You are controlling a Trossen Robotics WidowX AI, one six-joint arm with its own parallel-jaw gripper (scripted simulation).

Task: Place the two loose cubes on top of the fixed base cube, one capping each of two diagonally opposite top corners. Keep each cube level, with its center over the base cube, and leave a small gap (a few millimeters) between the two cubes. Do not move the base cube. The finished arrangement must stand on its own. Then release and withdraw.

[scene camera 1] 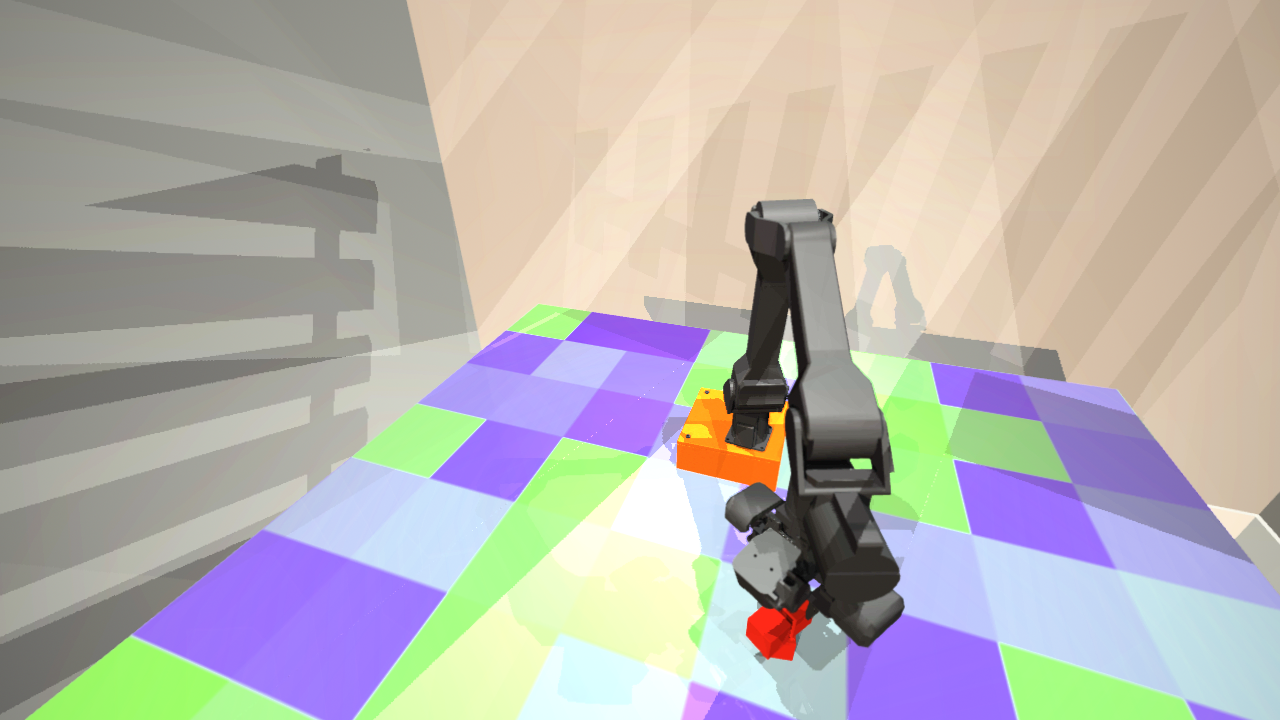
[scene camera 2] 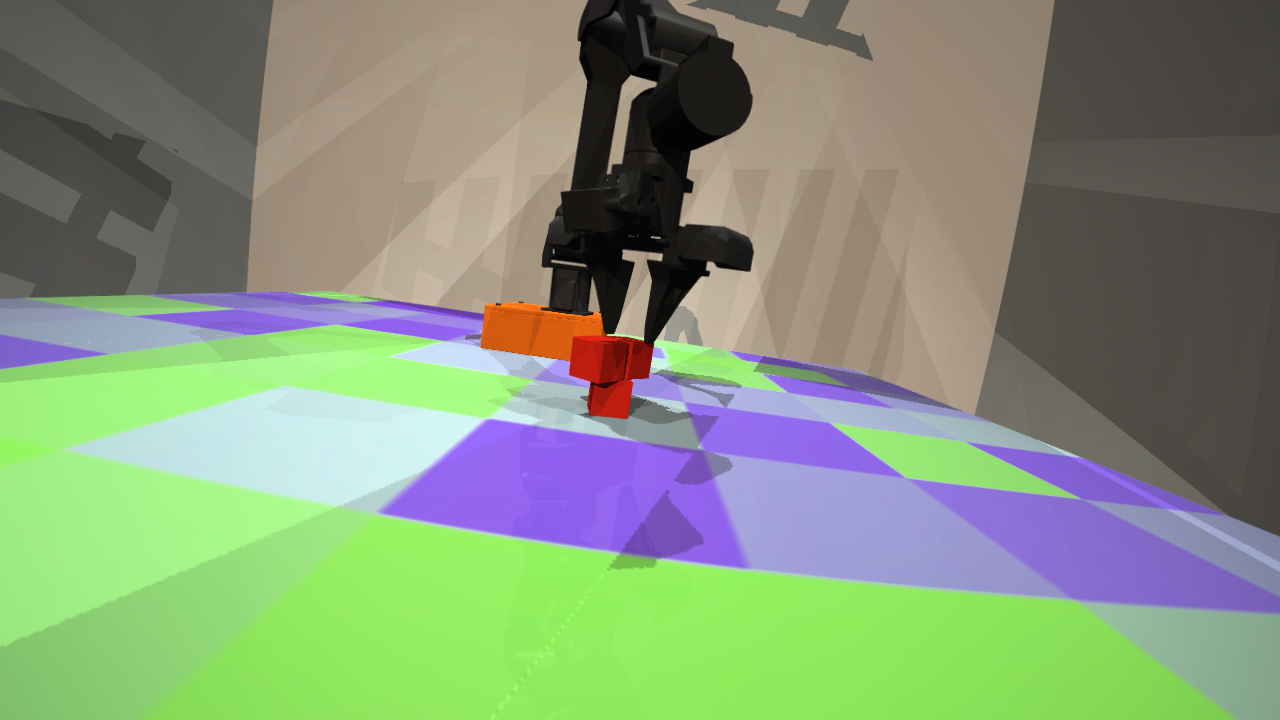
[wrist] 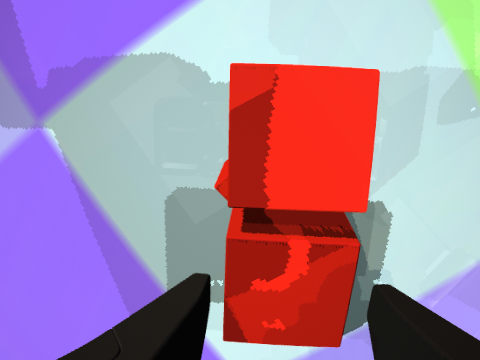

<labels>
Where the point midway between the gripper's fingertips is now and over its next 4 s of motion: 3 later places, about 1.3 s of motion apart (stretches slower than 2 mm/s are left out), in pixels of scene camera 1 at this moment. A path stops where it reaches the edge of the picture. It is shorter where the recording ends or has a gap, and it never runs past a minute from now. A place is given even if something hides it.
The gripper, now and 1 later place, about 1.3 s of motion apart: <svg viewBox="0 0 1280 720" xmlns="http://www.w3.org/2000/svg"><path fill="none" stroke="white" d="M793 601L800 570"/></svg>
</labels>
